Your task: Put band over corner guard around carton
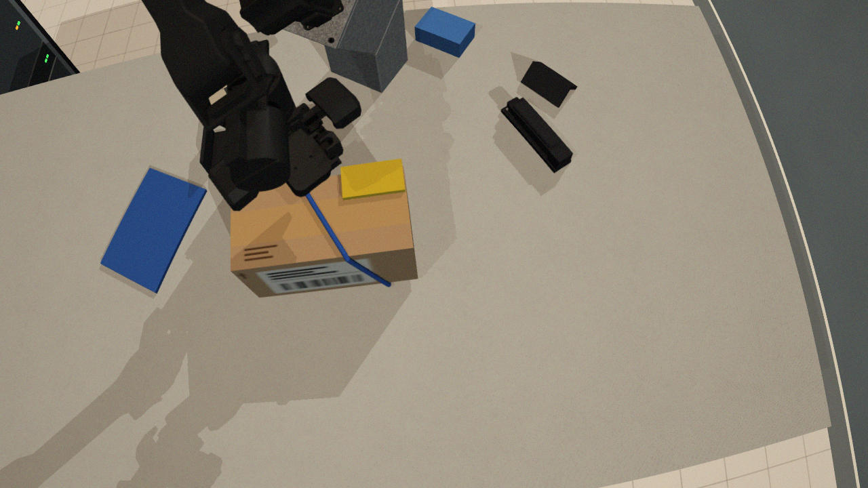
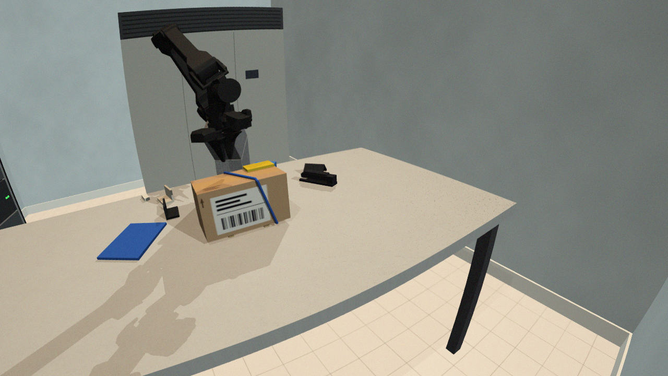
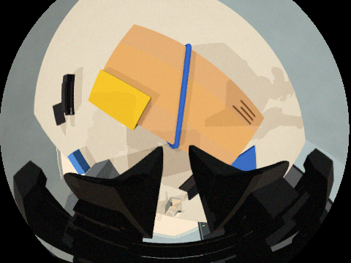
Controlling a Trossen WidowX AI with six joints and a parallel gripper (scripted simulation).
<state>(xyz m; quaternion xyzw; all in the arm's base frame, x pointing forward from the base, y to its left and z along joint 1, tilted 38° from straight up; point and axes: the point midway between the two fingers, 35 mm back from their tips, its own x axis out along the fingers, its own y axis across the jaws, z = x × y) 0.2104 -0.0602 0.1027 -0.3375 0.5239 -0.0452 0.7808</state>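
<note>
Now: the yellow corner guard 20 mm ahead of my hand, 90 mm to the left of it and 80 mm below it. Round my hand: black stapler-like bar 20 mm behind, 370 mm to the left, 190 mm below; brown carton 50 mm ahead, 140 mm below; flat blue pad 130 mm behind, 290 mm to the right, 210 mm below.
</note>
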